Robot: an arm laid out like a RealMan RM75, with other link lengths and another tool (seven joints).
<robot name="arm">
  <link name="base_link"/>
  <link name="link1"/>
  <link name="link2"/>
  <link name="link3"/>
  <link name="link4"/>
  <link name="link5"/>
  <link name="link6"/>
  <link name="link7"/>
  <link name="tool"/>
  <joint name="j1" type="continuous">
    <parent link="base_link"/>
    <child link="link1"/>
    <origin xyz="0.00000 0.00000 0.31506" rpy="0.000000 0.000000 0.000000"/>
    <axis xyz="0 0 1"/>
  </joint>
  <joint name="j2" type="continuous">
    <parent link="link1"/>
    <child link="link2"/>
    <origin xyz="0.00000 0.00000 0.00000" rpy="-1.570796 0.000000 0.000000"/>
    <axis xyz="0 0 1"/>
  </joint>
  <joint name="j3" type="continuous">
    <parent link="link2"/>
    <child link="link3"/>
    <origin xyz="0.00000 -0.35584 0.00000" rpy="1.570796 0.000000 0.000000"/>
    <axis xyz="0 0 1"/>
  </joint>
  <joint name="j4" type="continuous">
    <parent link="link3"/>
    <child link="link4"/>
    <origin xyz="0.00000 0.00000 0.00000" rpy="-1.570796 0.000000 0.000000"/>
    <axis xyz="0 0 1"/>
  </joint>
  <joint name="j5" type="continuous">
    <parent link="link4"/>
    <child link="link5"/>
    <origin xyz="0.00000 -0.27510 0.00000" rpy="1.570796 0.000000 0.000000"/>
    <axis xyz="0 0 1"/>
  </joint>
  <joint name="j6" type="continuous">
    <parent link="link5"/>
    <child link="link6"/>
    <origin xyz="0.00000 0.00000 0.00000" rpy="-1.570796 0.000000 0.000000"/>
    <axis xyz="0 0 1"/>
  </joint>
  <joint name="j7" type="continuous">
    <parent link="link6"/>
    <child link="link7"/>
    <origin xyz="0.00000 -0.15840 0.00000" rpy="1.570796 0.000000 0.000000"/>
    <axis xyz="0 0 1"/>
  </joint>
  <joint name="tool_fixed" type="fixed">
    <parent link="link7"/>
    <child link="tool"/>
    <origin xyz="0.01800 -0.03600 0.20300" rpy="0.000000 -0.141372 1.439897"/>
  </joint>
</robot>
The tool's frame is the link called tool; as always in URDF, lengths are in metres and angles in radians. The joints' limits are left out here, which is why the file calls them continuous.
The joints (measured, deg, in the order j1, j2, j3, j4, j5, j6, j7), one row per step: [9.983 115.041 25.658 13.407 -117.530 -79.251 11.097]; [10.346 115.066 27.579 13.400 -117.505 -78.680 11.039]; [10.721 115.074 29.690 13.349 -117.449 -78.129 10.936]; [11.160 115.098 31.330 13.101 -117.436 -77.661 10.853]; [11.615 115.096 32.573 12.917 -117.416 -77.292 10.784]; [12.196 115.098 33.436 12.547 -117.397 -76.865 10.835]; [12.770 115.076 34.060 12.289 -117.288 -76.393 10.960]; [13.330 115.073 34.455 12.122 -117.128 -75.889 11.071]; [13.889 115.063 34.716 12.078 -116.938 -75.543 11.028]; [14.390 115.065 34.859 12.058 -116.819 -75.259 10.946]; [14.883 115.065 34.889 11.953 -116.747 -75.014 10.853]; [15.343 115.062 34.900 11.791 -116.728 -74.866 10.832]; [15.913 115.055 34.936 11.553 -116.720 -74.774 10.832]
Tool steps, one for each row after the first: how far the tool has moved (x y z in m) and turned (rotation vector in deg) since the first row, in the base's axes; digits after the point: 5 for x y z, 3 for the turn. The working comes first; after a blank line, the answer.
Tool pose at each row, in the base's axes (x y z in m, rotation vector in deg; the steps are taken from these numbers as rounded here): [0.51901 0.48386 -0.02137 -47.002 96.121 100.007]; [0.52395 0.48960 -0.01182 -45.334 94.967 100.499]; [0.52971 0.49523 -0.00054 -43.515 93.592 101.027]; [0.53417 0.50026 0.00834 -42.290 92.477 101.296]; [0.53668 0.50504 0.01526 -41.460 91.618 101.560]; [0.53840 0.51025 0.02004 -41.023 91.073 101.597]; [0.53950 0.51541 0.02350 -40.610 90.776 101.651]; [0.53975 0.52045 0.02523 -40.302 90.691 101.672]; [0.53815 0.52566 0.02668 -40.242 90.527 101.826]; [0.53591 0.53031 0.02713 -40.365 90.443 101.935]; [0.53355 0.53468 0.02711 -40.686 90.383 101.931]; [0.53110 0.53862 0.02727 -41.059 90.321 101.964]; [0.52781 0.54344 0.02802 -41.545 90.173 102.080]

[0.00494 0.00574 0.00955 1.399 0.198 -0.920]; [0.01070 0.01137 0.02083 3.003 0.366 -1.930]; [0.01516 0.01640 0.02971 4.187 0.339 -2.676]; [0.01767 0.02118 0.03663 5.083 0.319 -3.140]; [0.01939 0.02639 0.04141 5.588 0.201 -3.454]; [0.02049 0.03155 0.04487 5.926 0.219 -3.715]; [0.02074 0.03659 0.04660 6.080 0.296 -3.906]; [0.01914 0.04180 0.04805 6.253 0.320 -3.869]; [0.01690 0.04645 0.04850 6.304 0.296 -3.734]; [0.01454 0.05082 0.04848 6.247 0.146 -3.540]; [0.01209 0.05476 0.04864 6.187 0.000 -3.290]; [0.00880 0.05958 0.04939 6.174 -0.182 -2.928]
